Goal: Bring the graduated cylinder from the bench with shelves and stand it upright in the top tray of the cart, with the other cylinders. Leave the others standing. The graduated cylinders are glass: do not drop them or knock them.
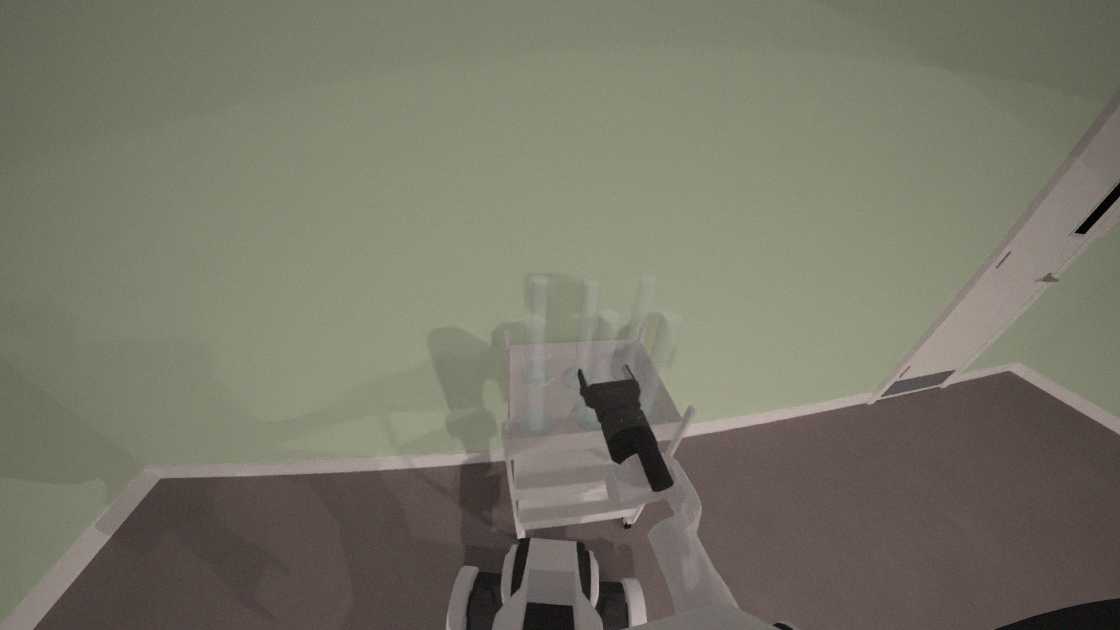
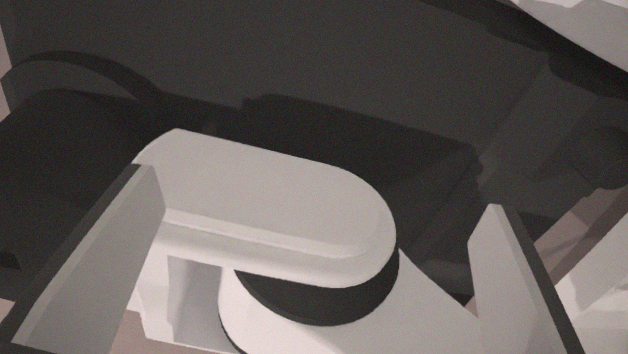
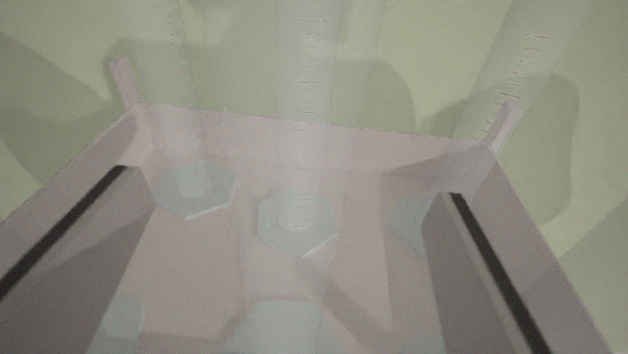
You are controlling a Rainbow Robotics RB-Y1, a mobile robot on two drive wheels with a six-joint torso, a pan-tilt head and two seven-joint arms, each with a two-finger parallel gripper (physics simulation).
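Frame: origin at the robot's base, x ahead, y left, z up, level; metres.
Seen in the pictures: left gripper, fingertip midpoint: (image 2: 317, 206); right gripper, fingertip midpoint: (image 1: 602, 369) (image 3: 290, 197).
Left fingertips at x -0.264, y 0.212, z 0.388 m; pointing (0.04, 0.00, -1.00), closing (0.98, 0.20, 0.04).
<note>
A point is followed by its place in that frame.
Several clear glass graduated cylinders stand upright in two rows in the top tray (image 1: 562, 403) {y -0.001, x 0.386, z 0.663 m} (image 3: 190, 260) {y 0.031, x 0.402, z 0.663 m} of the white cart. The back row has a left cylinder (image 1: 538, 293) {y 0.077, x 0.469, z 0.968 m} (image 3: 185, 145) {y 0.064, x 0.473, z 0.743 m}, a middle one (image 1: 589, 297) (image 3: 302, 125) and a right one (image 1: 644, 297) {y -0.192, x 0.503, z 0.957 m} (image 3: 520, 65) {y -0.193, x 0.503, z 0.858 m}. My right gripper (image 1: 603, 369) {y -0.086, x 0.343, z 0.850 m} (image 3: 290, 197) {y -0.086, x 0.343, z 0.850 m} is open over the tray. A front-row cylinder (image 1: 607, 333) {y -0.080, x 0.327, z 0.968 m} (image 3: 285, 325) {y -0.091, x 0.328, z 0.779 m} stands on its hexagonal base between the spread fingers, not gripped. The right finger partly hides the back right base. My left gripper (image 2: 317, 206) {y 0.212, x -0.264, z 0.388 m} is open and empty. The bench does not show.
The cart (image 1: 513, 485) {y 0.118, x 0.217, z 0.504 m} stands close to the green wall (image 1: 352, 235) {y 0.550, x 0.501, z 1.085 m}, in front of the robot's base (image 1: 552, 575). A cart handle (image 1: 681, 430) {y -0.305, x 0.290, z 0.702 m} sticks up beside my right forearm. A door (image 1: 1010, 282) {y -2.381, x 1.086, z 0.893 m} is at the far right. White robot body parts (image 2: 280, 195) {y 0.101, x -0.267, z 0.284 m} lie close beyond my left fingers.
</note>
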